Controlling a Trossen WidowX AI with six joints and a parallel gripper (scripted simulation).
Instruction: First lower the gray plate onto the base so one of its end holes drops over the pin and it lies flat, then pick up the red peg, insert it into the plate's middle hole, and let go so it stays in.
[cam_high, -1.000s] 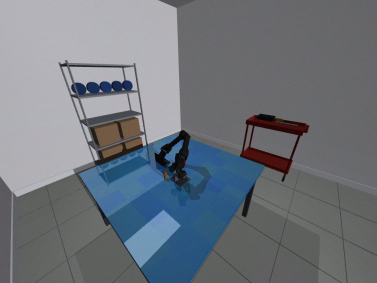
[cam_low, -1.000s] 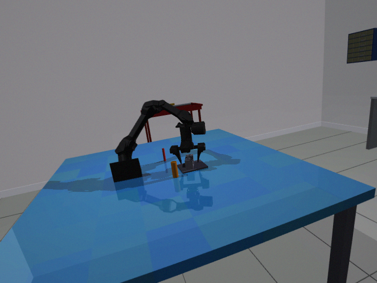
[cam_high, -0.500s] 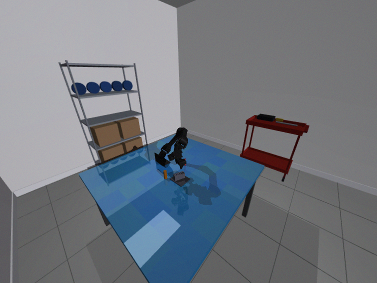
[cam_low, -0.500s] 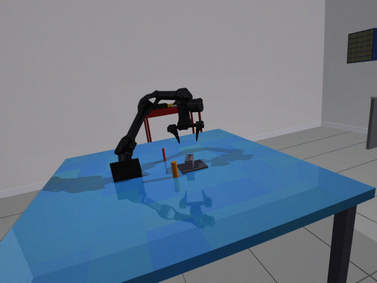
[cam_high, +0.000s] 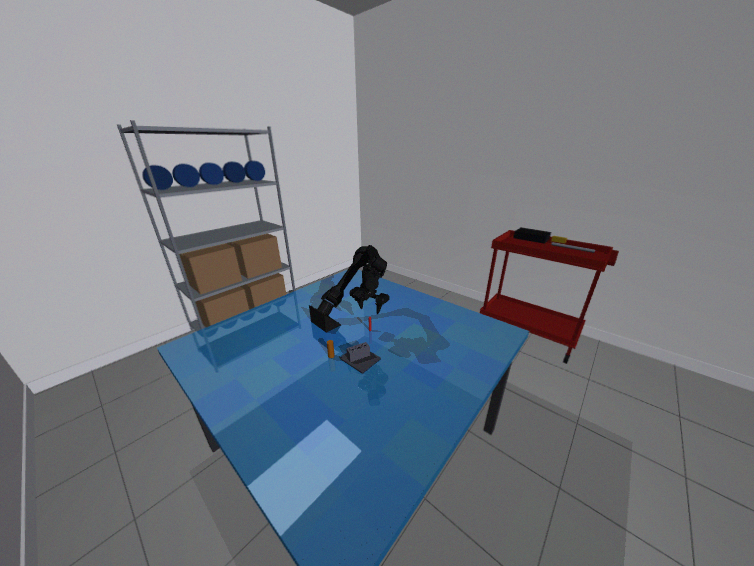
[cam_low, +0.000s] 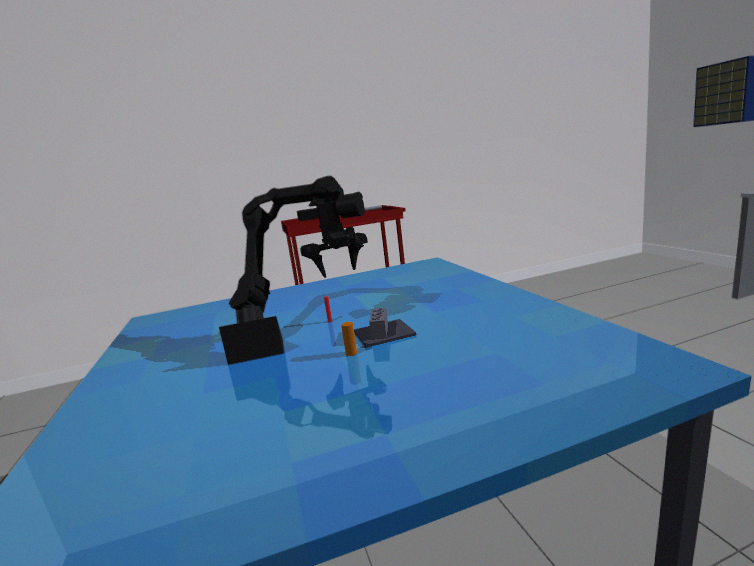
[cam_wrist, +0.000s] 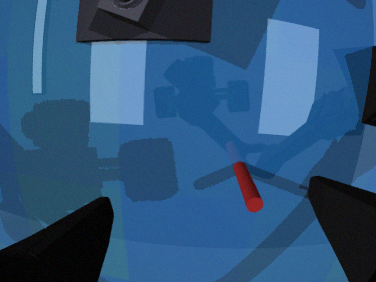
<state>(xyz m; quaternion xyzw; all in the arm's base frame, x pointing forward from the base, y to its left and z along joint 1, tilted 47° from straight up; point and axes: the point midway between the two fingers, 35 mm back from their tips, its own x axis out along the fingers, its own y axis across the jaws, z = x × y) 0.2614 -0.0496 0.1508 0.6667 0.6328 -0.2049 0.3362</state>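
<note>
The red peg is 11 cm below my gripper tip, 5 cm to the left of it and 4 cm behind it. Also, from my gripper tip: orange cylinder (21 cm to the right, 11 cm below, 4 cm behind); then gray plate (14 cm to the right, 11 cm below, 6 cm ahead); then dark base (15 cm below, 13 cm to the right, 7 cm ahead).
</note>
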